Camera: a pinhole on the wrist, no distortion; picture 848 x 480 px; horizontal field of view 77.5 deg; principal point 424.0 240.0 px. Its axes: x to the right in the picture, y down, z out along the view. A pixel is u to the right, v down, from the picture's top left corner.
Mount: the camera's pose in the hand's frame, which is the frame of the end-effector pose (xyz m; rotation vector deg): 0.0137 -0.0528 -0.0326 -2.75 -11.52 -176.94
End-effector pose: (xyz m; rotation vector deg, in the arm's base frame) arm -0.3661 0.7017 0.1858 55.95 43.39 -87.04
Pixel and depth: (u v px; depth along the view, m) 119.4 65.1 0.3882
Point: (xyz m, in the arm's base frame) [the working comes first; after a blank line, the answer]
In the camera's frame: -0.2238 -0.1285 0.3882

-0.2992 0.2821 0.1249
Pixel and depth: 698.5 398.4 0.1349
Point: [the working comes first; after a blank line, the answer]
In the camera's frame: 0.0701 0.0404 0.1349

-0.4605 0.6429 0.2761
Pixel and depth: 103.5 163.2 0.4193
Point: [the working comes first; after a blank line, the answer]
In the camera's frame: -0.2544 -0.0610 0.4193

-0.3676 0.2433 0.1084
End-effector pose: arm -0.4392 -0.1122 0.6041 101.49 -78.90 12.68
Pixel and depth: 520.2 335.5 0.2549
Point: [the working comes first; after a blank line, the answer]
In the camera's frame: 0.0464 0.0461 0.2549

-0.4692 -0.2550 0.4156
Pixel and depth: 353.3 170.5 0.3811
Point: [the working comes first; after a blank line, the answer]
In the camera's frame: -0.0510 -0.0501 0.3811

-0.5709 -0.4030 0.4652
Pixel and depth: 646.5 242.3 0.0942
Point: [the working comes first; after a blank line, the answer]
In the camera's frame: 0.0397 0.0004 0.0942

-0.4329 -0.1387 0.5300
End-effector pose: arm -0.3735 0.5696 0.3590 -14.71 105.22 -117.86
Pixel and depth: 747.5 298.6 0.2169
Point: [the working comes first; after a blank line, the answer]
In the camera's frame: 0.1328 0.0241 0.2169

-0.2084 0.4432 0.4500
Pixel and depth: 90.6 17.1 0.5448
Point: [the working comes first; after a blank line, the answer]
In the camera's frame: -0.3438 -0.2299 0.5448

-0.4900 -0.0199 0.1252
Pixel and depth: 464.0 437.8 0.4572
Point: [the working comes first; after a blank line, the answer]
In the camera's frame: 0.0346 0.1712 0.4572

-0.2325 0.1758 0.5803
